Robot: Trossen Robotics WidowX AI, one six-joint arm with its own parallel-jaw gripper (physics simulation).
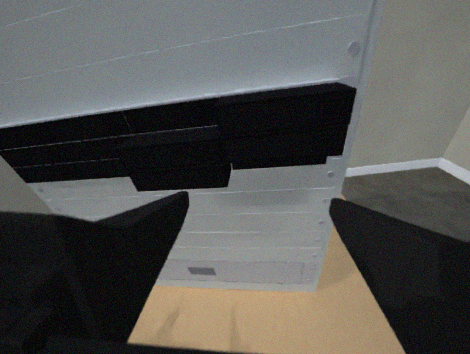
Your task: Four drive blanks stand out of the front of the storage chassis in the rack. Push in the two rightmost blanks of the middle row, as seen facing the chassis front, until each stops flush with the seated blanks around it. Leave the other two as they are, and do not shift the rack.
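Frame: origin at the arm's base, x ahead, y left, z up, level; centimetres.
Seen in the pictures: gripper, fingertip midpoint: (258, 201).
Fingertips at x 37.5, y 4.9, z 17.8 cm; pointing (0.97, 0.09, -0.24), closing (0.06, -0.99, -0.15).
Note:
Pixels of each thing's top centre, then the offset from my fingertips to it. "spot": a spot on its surface instead. Level surfaces: height alone.
- black storage chassis at a spot on its surface: (65, 170) spot: dy +27.4, dx +9.7, dz -2.0 cm
- lower black block at a spot on its surface: (182, 175) spot: dy +8.2, dx +6.5, dz -1.9 cm
- label strip with a grey patch, surface spot: (202, 271) spot: dy +14.4, dx +11.4, dz -30.7 cm
- light wooden surface at its surface level: dz -39.9 cm
The black storage chassis (65, 170) crosses the pale grey rack (361, 65) as a dark band. A wide block of blanks (287, 112) stands out at its right end. A blank left of it (170, 136) shows a slightly lighter top face, and a lower black block (182, 175) reaches below the band near its centre. The seams are dark, so I cannot tell each blank's row or how far it stands out. My gripper (258, 201) is open and empty, its fingertips apart in front of the pale panels below the chassis. The fingers hide the lower left of the rack.
Pale panels with round screws (353, 48) lie above and below the chassis. A label strip with a grey patch (202, 271) is near the rack's foot. The rack stands on a light wooden surface (280, 320). A beige wall (415, 100) and dark floor (410, 192) show at the right.

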